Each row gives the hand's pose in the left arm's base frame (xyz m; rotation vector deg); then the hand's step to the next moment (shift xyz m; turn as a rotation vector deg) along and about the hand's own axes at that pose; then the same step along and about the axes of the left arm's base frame.
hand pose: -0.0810 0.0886 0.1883 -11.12 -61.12 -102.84
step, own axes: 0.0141 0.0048 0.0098 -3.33 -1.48 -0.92
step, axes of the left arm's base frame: -0.0062 -0.0028 0.0165 0.72 1.72 -3.26
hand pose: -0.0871 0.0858 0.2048 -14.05 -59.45 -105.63
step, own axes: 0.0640 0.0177 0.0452 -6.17 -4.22 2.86
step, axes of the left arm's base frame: -0.0299 -0.0109 0.0738 -1.06 6.83 -4.04
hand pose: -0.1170 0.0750 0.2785 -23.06 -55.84 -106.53
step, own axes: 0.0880 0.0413 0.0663 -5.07 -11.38 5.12
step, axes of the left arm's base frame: -0.0155 -0.0110 0.1161 -8.09 9.46 -5.15
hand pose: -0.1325 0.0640 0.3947 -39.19 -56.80 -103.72
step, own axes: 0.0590 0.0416 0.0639 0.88 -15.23 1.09
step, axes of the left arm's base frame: 0.0158 0.0173 0.0935 -14.19 4.21 -3.86
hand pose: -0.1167 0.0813 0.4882 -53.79 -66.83 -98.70
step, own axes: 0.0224 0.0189 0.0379 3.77 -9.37 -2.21
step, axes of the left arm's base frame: 0.0138 0.0268 0.0373 -10.30 -0.87 -0.30
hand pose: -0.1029 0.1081 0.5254 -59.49 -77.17 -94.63
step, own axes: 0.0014 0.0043 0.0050 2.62 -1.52 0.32
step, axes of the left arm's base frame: 0.0040 0.0041 0.0035 -2.36 0.41 1.88
